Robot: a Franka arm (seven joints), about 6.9 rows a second.
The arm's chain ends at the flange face. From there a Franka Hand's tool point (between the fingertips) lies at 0.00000 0.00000 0.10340 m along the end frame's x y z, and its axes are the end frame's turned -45 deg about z.
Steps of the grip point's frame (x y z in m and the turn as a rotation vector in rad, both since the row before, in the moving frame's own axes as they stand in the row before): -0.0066 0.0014 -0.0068 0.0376 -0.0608 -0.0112; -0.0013 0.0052 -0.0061 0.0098 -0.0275 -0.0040; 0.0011 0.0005 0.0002 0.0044 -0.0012 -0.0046
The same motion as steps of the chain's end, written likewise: 0.0035 0.0039 -0.0065 -0.0164 -0.0696 -0.0112; 0.0055 0.0033 -0.0061 -0.0125 -0.0264 -0.0040; 0.0015 -0.0002 0.0002 0.0023 -0.0040 -0.0046
